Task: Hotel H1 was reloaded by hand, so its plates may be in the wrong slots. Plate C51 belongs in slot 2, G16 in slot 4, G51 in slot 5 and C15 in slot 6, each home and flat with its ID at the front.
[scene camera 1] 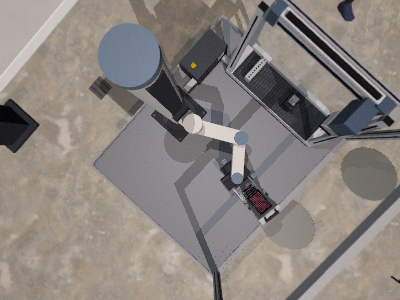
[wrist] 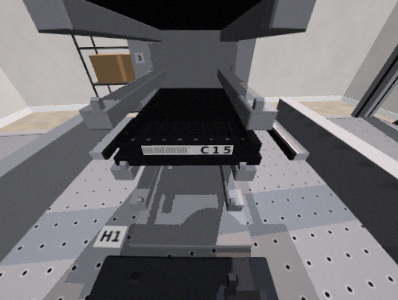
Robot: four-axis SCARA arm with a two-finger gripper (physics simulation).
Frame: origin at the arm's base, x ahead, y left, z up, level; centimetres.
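Seen in the pictures: gripper, between the fingertips: (wrist: 199,110).
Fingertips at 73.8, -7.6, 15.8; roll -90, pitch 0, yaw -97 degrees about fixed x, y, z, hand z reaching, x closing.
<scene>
Pixels of each thing's top centre, then the offset from my fingertips to it, as dx, dy, dz. "*": a spot on its surface instead. Level surfaces: height alone.
- Plate C15, centre of its top: (wrist: 191,104) +2.2, +0.5, -0.3
- plate with red wells, centre of its top: (scene camera 1: 259,202) +2.2, +0.6, +13.9
- H1 label, a spot on its surface: (wrist: 110,236) * -2.2, +11.1, -14.5
- framed deck, height of its surface: dz -9.6
- dark box, a spot on its surface: (scene camera 1: 204,54) * -85.1, +47.9, -3.0
- table, height of its surface: dz -14.5
Plate C15 (wrist: 187,150), black with its ID label at the front, lies level on small rails in hotel H1 (wrist: 195,57) (scene camera 1: 266,218), one level below the rails beside the label 3. My gripper (wrist: 199,110) (scene camera 1: 247,185) is open around its front part. The left finger pad is close to the plate's left edge; a wider gap shows at the right. The rails below C15 carry no plate. A plate with red wells (scene camera 1: 259,199) shows at the hotel's top; its ID cannot be read. G16, G51 and C51 cannot be identified.
The H1 label (wrist: 110,236) is low in front of the hotel. Rails (wrist: 260,112) stand close above C15, and a dark underside hangs over them. In the scene view, a framed deck (scene camera 1: 280,95) and a dark box (scene camera 1: 204,54) stand on the table (scene camera 1: 135,165).
</scene>
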